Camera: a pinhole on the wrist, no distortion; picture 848 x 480 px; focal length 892.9 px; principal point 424.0 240.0 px. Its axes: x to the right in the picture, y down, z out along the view. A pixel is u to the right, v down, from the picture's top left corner.
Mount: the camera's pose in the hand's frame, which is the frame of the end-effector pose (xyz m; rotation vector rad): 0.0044 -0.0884 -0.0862 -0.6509 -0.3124 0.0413
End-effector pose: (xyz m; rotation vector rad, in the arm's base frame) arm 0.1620 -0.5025 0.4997 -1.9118 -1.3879 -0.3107
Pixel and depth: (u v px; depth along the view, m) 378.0 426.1 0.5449
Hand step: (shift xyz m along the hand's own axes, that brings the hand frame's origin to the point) -0.1784 0.3195 0.2468
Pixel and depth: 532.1 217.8 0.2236
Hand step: -0.0369 0.0426 0.0924
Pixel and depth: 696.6 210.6 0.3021
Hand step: 0.0014 0.0942 0.1717
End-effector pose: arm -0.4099 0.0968 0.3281 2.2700 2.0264 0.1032
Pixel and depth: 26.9 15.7 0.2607
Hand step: -0.1878 -0.0026 0.1172
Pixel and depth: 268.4 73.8 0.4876
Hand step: -0.2276 0.1153 0.3112
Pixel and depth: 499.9 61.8 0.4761
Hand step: -0.1049 0.1220 0.3394
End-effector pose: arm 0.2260 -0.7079 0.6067 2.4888 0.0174 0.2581
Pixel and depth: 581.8 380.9 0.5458
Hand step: -0.0617 0.3150 0.2979
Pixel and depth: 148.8 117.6 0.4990
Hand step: -0.2952 0.1305 0.2875
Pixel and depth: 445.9 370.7 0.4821
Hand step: -0.1242 0.2536 0.2364
